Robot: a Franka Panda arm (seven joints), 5 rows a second.
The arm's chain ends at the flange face. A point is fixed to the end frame.
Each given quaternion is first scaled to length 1.
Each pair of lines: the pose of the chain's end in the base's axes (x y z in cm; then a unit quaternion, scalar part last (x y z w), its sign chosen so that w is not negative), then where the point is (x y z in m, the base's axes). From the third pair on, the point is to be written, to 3 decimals.
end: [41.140 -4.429 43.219 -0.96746 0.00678 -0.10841 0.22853]
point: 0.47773 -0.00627 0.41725
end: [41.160 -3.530 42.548 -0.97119 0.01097 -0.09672 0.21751]
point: 0.47771 0.00202 0.40803
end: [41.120 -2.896 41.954 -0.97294 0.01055 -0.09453 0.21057]
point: 0.477 0.008 0.401
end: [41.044 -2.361 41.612 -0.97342 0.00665 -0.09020 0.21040]
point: 0.476 0.014 0.397
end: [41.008 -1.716 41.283 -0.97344 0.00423 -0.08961 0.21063]
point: 0.475 0.021 0.394
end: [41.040 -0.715 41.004 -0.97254 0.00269 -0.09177 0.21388]
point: 0.476 0.031 0.392
